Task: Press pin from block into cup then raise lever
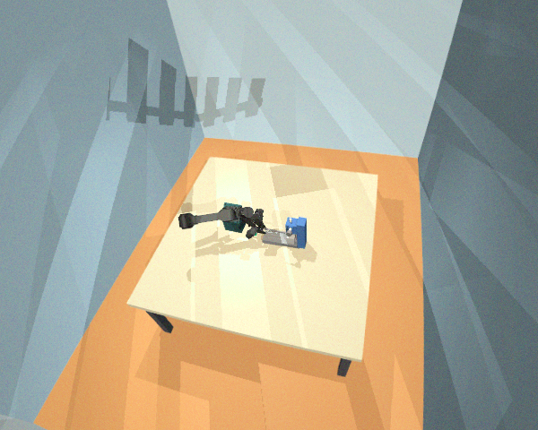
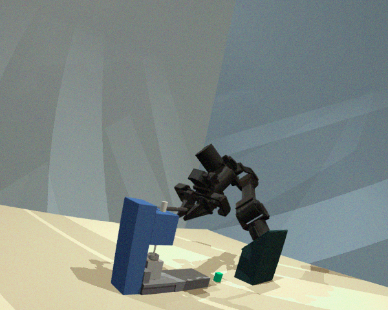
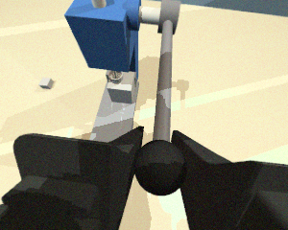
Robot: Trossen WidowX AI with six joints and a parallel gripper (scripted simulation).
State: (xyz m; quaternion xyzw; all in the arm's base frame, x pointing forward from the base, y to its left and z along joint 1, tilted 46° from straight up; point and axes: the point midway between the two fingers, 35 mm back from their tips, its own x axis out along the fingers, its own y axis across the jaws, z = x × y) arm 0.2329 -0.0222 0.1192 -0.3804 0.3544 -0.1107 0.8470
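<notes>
The grey lever lies 5 cm ahead of my gripper tip, 2 cm to the left of it and 2 cm above it. Round my gripper tip: thin punch rod (12 cm ahead, 8 cm to the left, 3 cm below); small grey piece (28 cm to the left, 16 cm below, 12 cm ahead); small green cube (16 cm below, 12 cm behind, 8 cm to the left).
</notes>
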